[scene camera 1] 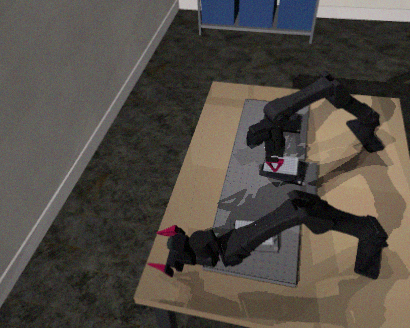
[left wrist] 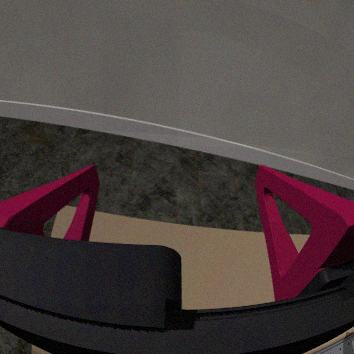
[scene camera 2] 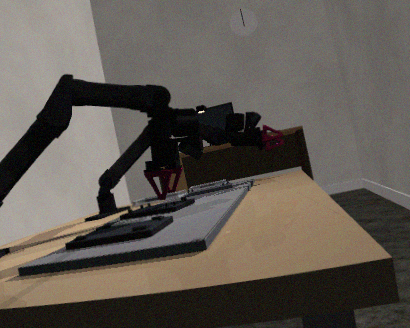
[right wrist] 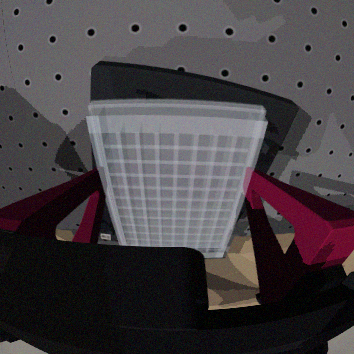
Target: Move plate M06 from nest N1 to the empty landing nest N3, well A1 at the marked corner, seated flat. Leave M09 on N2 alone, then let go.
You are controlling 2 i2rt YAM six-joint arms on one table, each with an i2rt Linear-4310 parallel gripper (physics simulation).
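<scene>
My right gripper [scene camera 1: 274, 165] [scene camera 2: 163, 187] [right wrist: 174, 175] is shut on plate M06 [scene camera 1: 287, 165] [right wrist: 175, 151], a pale translucent well plate. It holds the plate level, low over the black middle nest [scene camera 1: 302, 174] [scene camera 2: 158, 206] [right wrist: 197, 88]. In the right wrist view the nest's far edge and right side show beyond the plate. Plate M09 [scene camera 1: 243, 224] [scene camera 2: 210, 186] lies on its nest at the breadboard's near end, partly hidden by my left arm. My left gripper [scene camera 1: 162, 248] [scene camera 2: 273, 138] [left wrist: 176, 173] is open and empty at the table's left front edge.
The grey perforated breadboard [scene camera 1: 243, 182] [scene camera 2: 204, 224] lies on the tan table [scene camera 1: 197, 169] [scene camera 2: 285, 221]. A third black nest [scene camera 1: 296, 126] [scene camera 2: 119, 229] is bare under my right arm. A shelf with blue bins [scene camera 1: 256, 13] stands beyond the table. A brown board [scene camera 2: 243, 163] stands behind the table.
</scene>
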